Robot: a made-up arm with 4 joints.
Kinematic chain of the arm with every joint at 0, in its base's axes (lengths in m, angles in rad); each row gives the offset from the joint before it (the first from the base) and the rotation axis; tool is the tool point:
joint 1: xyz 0 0 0.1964 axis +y
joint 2: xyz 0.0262 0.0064 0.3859 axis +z
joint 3: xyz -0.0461 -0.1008 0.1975 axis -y
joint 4: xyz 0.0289 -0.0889 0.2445 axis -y
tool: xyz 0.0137 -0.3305 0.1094
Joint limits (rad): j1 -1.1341..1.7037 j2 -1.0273..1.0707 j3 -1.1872..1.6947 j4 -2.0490..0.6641
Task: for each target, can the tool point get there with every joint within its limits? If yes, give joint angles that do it. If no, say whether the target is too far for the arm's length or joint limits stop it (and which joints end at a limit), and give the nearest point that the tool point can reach.
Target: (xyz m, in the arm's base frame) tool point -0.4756 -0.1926 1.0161
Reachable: yes | joints 0.1044 -0.6736 1.3246 -0.6610
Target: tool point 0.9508 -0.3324 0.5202
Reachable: yes | joints 0.8102 0.8634 0.2256 -0.8081
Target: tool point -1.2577 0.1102 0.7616
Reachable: no: too far | nearest point -0.9387 -0.0382 0.6182 | short by 0.380 m
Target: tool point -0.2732 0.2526 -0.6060
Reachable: no: joint limits stop it (at a limit: joint 1, joint 2, joint 3, joint 4) | nearest point -0.7259 0.0619 -0.1436 | short by 0.675 m
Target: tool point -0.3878 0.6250 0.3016
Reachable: no: joint limits stop it (at a limit: joint 2, joint 3, joint 4) | nearest point -0.7736 0.0619 0.4063 | short by 0.691 m
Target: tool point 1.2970 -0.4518 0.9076
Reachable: no: too far | nearest point 0.9112 -0.3100 0.6960 | short by 0.462 m
